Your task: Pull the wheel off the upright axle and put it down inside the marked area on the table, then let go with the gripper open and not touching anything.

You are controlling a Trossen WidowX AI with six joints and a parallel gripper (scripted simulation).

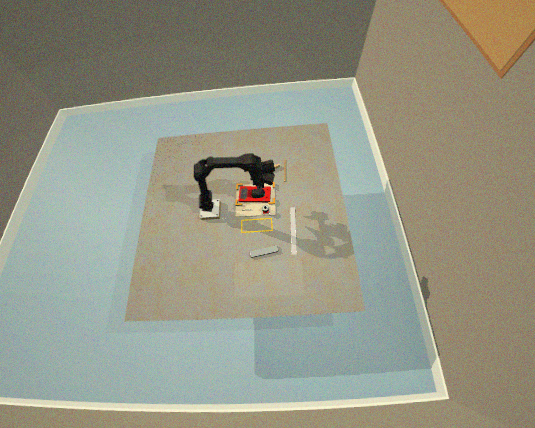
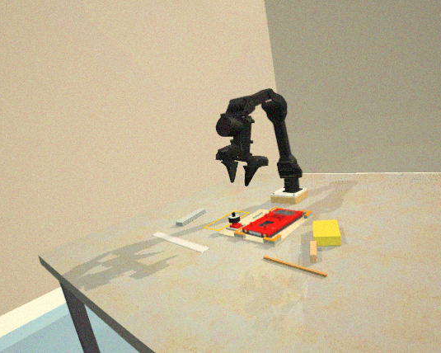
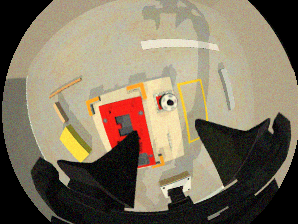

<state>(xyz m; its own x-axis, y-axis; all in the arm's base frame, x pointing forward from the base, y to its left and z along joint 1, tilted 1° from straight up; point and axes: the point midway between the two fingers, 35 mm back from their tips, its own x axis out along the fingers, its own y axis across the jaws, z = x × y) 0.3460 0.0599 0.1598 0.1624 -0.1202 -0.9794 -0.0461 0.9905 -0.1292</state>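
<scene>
The pale wheel is 12 cm below my gripper tip, 4 cm to the right of it and 1 cm ahead of it. Round my gripper tip: short wooden piece (28 cm to the left, 15 cm below, 3 cm ahead); then dark axle (13 cm below, 4 cm to the right, 1 cm ahead); then yellow block (25 cm to the left, 15 cm below, 8 cm behind).
</scene>
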